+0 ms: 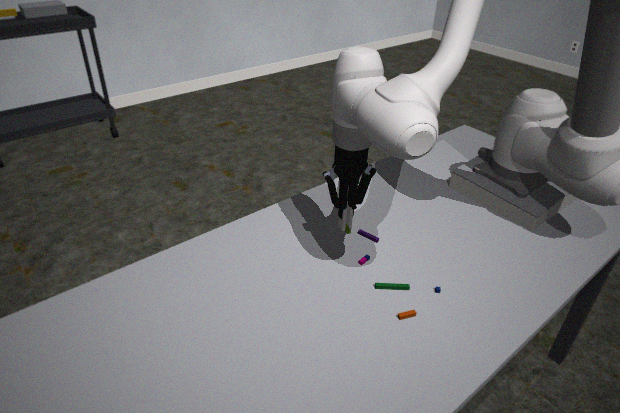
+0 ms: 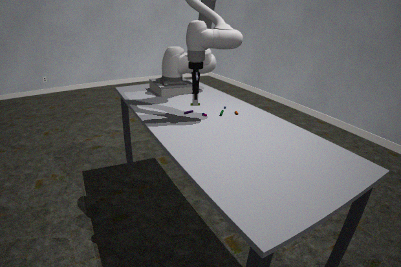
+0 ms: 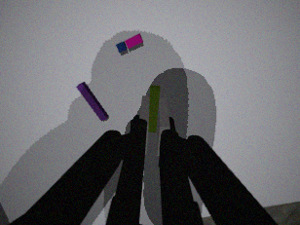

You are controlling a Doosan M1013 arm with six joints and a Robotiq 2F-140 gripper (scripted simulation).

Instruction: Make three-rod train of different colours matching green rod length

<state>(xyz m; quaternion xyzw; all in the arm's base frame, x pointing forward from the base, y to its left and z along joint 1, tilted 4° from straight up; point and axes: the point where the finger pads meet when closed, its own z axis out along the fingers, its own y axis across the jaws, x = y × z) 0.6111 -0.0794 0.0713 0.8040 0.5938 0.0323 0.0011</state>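
My hand is 10 cm above the magenta rod, 7 cm to the right of it and 1 cm past it. From my hand the other things lie so: lime rod 3 cm below; purple rod 10 cm below, 9 cm behind; green rod 17 cm to the left, 10 cm below, 1 cm behind.
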